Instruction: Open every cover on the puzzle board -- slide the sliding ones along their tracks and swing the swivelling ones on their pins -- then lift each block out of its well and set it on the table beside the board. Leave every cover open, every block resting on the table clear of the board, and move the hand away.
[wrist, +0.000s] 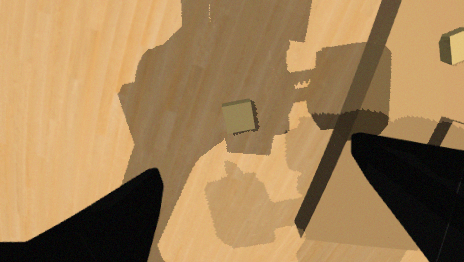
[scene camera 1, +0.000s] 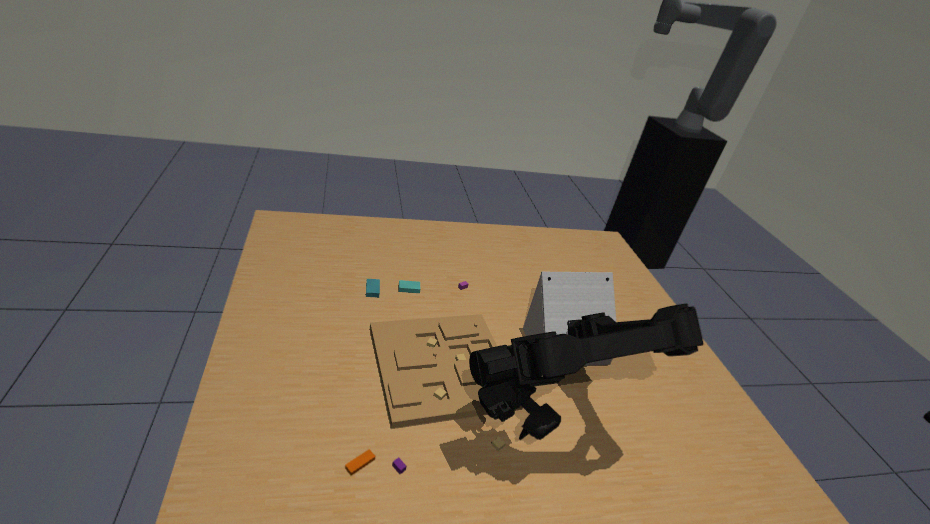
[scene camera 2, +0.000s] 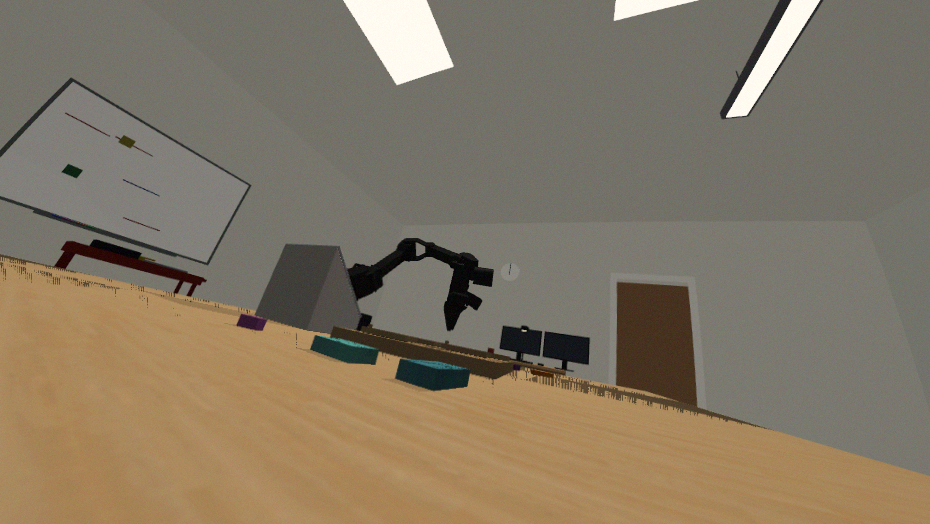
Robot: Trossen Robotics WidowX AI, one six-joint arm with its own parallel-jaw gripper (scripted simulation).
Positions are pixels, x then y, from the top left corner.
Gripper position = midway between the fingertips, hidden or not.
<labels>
My gripper shows in the wrist view (256,160), in scene camera 1 (504,421) and in scene camera 2 (449,330). One and the same spot on a tan puzzle board: (scene camera 1: 460,402) is (wrist: 405,81).
</labels>
